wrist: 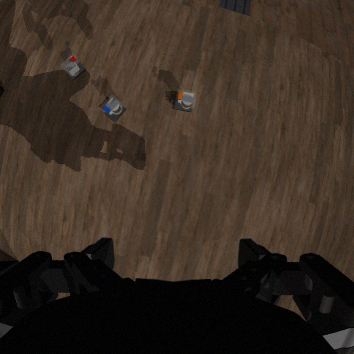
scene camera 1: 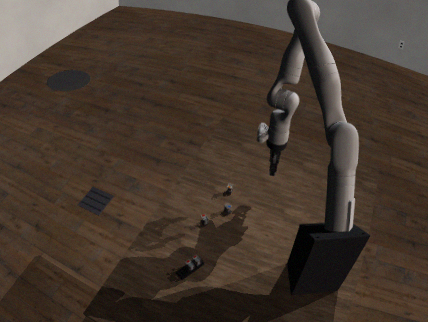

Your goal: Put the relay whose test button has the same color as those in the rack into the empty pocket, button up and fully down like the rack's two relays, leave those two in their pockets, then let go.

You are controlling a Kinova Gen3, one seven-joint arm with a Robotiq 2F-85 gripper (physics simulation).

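Places are measured from the arm's base along level axes (x up, y ahead, z left), in millimetres.
Where they show: gripper, between the fingertips: [wrist: 175,253] [scene camera 1: 272,166]; arm's base, origin of its link: [scene camera 1: 337,228].
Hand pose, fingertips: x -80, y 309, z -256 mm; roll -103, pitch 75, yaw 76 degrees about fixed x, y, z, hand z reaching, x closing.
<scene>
Things, the pixels of their centre, and the offset from my fingertips.
- black rack, middle of its body: [scene camera 1: 190,267] dx -194, dy +130, dz +433 mm
- loose relay with a red button, middle of its body: [wrist: 73,67] [scene camera 1: 204,220] dx -183, dy +179, dz +214 mm
- relay with a blue button, middle of its body: [wrist: 113,108] [scene camera 1: 227,208] dx -183, dy +123, dz +120 mm
- relay with an orange button, middle of its body: [wrist: 184,101] [scene camera 1: 229,189] dx -183, dy +161, dz +20 mm
The black rack [scene camera 1: 184,273] stands on the floor with two red-button relays [scene camera 1: 189,264] [scene camera 1: 196,260] in it; its pocket at the near-left end looks empty. A loose relay with a red button [scene camera 1: 204,220] [wrist: 74,67] stands on the floor behind the rack. A relay with a blue button [scene camera 1: 227,209] [wrist: 113,108] stands to its right. A relay with an orange button [scene camera 1: 229,189] [wrist: 185,101] stands farther back. My gripper [scene camera 1: 273,174] [wrist: 175,253] is open and empty, high above the floor, to the right of the loose relays in the scene view.
A dark slatted floor grille [scene camera 1: 95,200] [wrist: 236,6] lies to the left in the scene view. A dark round floor disc [scene camera 1: 68,80] lies farther back. The arm stands on a black pedestal [scene camera 1: 325,260] at the right. Shadows of the arm fall around the rack and relays.
</scene>
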